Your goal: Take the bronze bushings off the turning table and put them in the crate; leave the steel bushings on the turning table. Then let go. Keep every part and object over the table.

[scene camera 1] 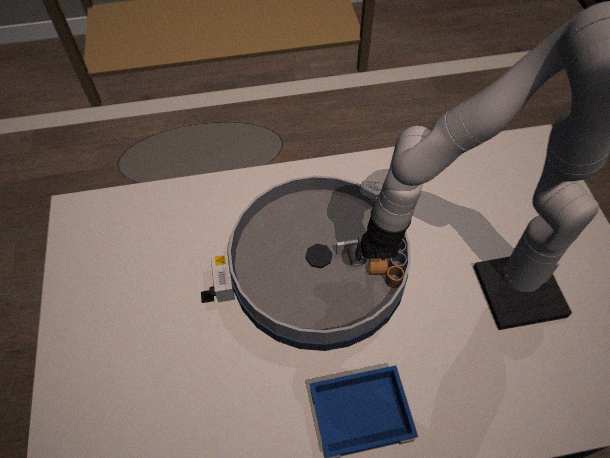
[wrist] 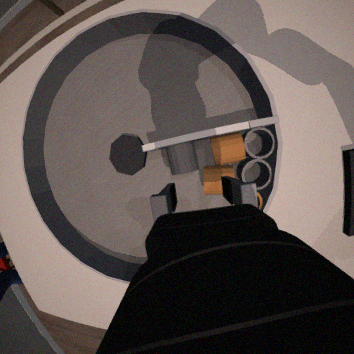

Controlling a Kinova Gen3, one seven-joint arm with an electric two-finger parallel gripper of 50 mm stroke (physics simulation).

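Observation:
On the turning table (scene camera 1: 280,225) (wrist: 90,110), one bronze bushing (scene camera 1: 378,266) (wrist: 218,182) lies on its side. Another bronze bushing (wrist: 228,148) lies beside it, hidden under the gripper in the scene view. A third bronze bushing (scene camera 1: 395,276) (wrist: 259,201) stands upright near the rim, mostly hidden in the wrist view. A steel bushing (scene camera 1: 356,258) (wrist: 183,158) lies on its side. Two steel bushings stand upright by the wall, one (wrist: 259,143) beside the other (scene camera 1: 398,259) (wrist: 256,174). My gripper (scene camera 1: 368,257) (wrist: 198,189) is open and empty above the turning table, near the lying bushings. The blue crate (scene camera 1: 362,410) is empty.
A pale bar (scene camera 1: 346,243) (wrist: 200,136) runs from the dark hub (scene camera 1: 318,255) (wrist: 128,154) to the rim, beside the bushings. A grey box (scene camera 1: 222,280) with a yellow label stands left of the turning table. The arm's dark base plate (scene camera 1: 542,312) is at the right.

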